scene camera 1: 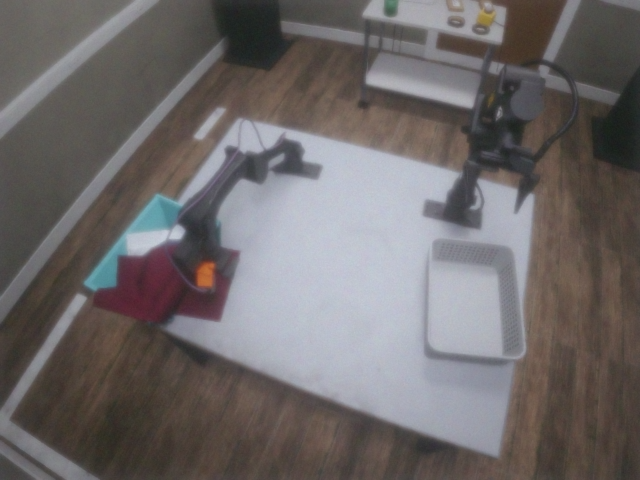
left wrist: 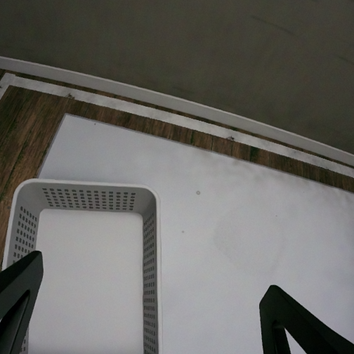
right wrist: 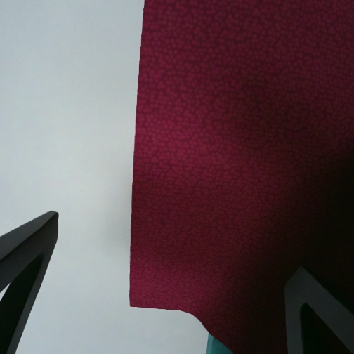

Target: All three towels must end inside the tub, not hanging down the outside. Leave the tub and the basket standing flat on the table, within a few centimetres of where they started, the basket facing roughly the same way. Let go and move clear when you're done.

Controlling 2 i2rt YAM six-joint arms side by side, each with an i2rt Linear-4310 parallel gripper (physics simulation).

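Note:
The teal tub [scene camera 1: 155, 209] [right wrist: 215, 346] stands at the left end of the table. A maroon towel [scene camera 1: 147, 284] [right wrist: 220, 150] lies over its near part; one flat part extends outside onto the table. A white towel [scene camera 1: 147, 242] shows inside the tub. The third towel cannot be made out. My right gripper [scene camera 1: 204, 255] [right wrist: 183, 254] is open, low over the maroon towel, one finger above the cloth and one beyond its edge over the table. My left gripper [scene camera 1: 497, 191] [left wrist: 158, 282] is open and empty, raised behind the basket. The grey basket [scene camera 1: 511, 310] [left wrist: 151, 280] stands upright, empty.
The white table [scene camera 1: 330, 289] [left wrist: 200, 310] stands on a wooden floor. Its near edge runs past the tub. The right arm reaches across the tub's right side in scene camera 1. A white cart [scene camera 1: 423, 82] stands behind the table.

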